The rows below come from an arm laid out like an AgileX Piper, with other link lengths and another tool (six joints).
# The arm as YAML. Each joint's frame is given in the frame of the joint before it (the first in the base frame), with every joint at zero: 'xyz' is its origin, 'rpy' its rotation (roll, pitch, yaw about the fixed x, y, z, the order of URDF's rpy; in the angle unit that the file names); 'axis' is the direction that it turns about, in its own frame. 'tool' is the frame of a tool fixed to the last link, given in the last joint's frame.
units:
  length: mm
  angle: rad
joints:
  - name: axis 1
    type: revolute
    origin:
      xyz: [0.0, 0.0, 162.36]
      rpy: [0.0, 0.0, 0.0]
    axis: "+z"
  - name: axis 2
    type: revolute
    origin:
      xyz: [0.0, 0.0, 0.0]
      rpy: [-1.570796, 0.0, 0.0]
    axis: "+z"
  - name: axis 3
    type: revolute
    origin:
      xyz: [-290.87, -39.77, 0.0]
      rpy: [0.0, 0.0, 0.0]
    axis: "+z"
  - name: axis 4
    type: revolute
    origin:
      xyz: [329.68, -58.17, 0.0]
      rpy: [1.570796, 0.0, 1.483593]
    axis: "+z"
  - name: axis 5
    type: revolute
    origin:
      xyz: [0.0, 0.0, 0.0]
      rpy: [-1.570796, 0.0, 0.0]
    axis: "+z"
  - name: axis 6
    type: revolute
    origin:
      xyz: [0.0, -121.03, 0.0]
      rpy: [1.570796, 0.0, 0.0]
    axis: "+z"
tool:
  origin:
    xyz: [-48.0, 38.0, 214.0]
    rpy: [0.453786, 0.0, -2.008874]
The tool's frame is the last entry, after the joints.
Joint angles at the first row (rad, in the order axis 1, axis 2, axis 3, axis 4, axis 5, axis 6):
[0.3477 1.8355 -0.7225 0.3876 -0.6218 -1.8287]
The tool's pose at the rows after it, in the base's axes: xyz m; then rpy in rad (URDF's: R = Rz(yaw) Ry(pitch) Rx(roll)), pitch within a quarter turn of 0, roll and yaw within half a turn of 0:
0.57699 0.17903 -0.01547 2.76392 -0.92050 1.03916
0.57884 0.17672 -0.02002 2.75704 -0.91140 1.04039
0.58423 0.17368 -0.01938 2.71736 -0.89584 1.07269
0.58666 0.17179 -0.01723 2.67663 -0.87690 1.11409
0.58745 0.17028 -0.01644 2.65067 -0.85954 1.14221
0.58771 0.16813 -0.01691 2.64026 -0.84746 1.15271
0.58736 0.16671 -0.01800 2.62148 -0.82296 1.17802
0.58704 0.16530 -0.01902 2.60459 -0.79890 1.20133
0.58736 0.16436 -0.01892 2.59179 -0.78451 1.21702
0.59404 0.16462 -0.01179 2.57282 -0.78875 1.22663
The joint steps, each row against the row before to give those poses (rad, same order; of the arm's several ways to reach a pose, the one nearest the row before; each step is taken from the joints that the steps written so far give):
[0.0000 0.0116 0.0000 0.0016 -0.0202 -0.0290]
[0.0000 0.0157 -0.0070 0.0091 -0.0079 -0.0125]
[0.0000 0.0124 -0.0123 0.0114 -0.0134 -0.0339]
[0.0000 0.0017 -0.0025 0.0003 -0.0116 -0.0315]
[0.0000 0.0000 0.0000 0.0001 -0.0062 -0.0248]
[-0.0019 -0.0001 0.0000 0.0016 -0.0005 -0.0159]
[0.0001 0.0001 0.0000 0.0001 0.0000 -0.0298]
[0.0000 0.0000 0.0000 0.0000 0.0000 -0.0289]
[0.0000 0.0000 -0.0005 0.0000 -0.0017 -0.0182]
[0.0000 0.0000 -0.0158 0.0093 0.0000 -0.0113]

